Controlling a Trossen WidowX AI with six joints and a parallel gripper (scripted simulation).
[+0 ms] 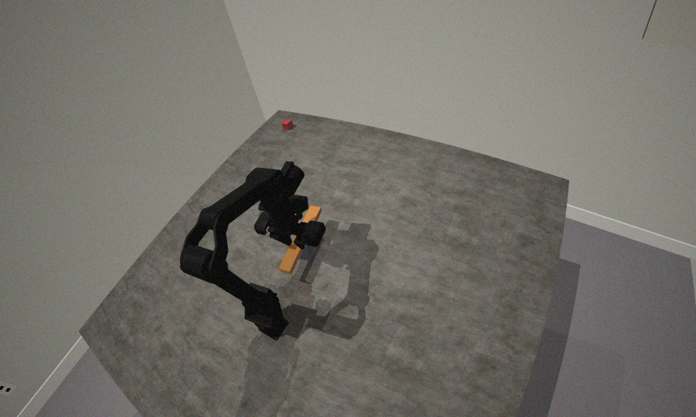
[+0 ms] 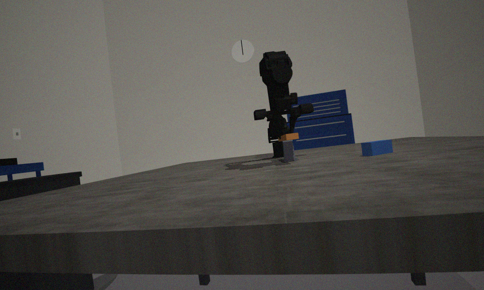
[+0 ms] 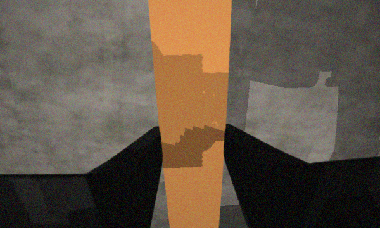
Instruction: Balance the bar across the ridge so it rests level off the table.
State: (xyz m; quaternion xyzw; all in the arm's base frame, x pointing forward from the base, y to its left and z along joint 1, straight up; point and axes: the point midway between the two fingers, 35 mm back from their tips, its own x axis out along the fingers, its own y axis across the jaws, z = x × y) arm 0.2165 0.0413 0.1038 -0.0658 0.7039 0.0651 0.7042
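Now: the orange bar 30 mm ahead of my gripper tip and 10 mm to the left of it. From my gripper tip the other things lie so: small red cube: 520 mm ahead, 460 mm to the left, 50 mm below; then blue block: 130 mm ahead, 230 mm to the left, 50 mm below.
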